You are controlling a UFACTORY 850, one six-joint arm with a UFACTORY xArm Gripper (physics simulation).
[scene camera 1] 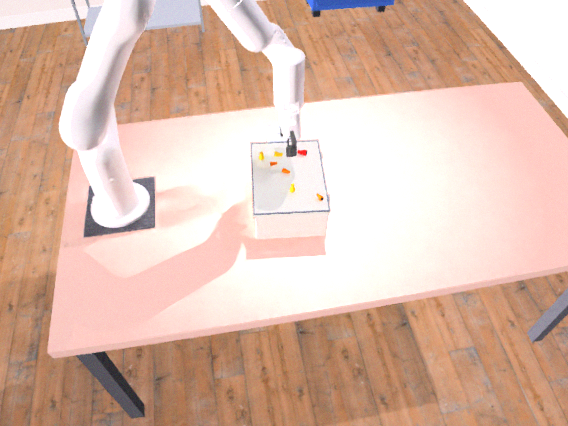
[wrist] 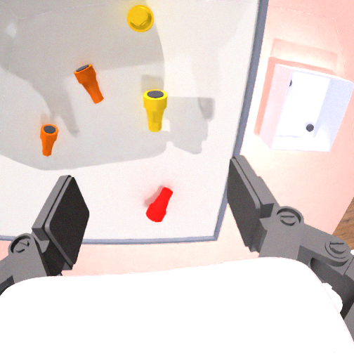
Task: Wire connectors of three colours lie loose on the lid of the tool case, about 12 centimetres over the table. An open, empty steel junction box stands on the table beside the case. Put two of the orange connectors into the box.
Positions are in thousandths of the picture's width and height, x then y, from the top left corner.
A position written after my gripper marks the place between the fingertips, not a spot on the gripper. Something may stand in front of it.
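There's a yellow connector (wrist: 436,287) here, and a tool case (scene camera 1: 492,501), which I can also see from the wrist (wrist: 586,182). Then there's my gripper (scene camera 1: 508,344), and the wrist view has it too (wrist: 434,524).
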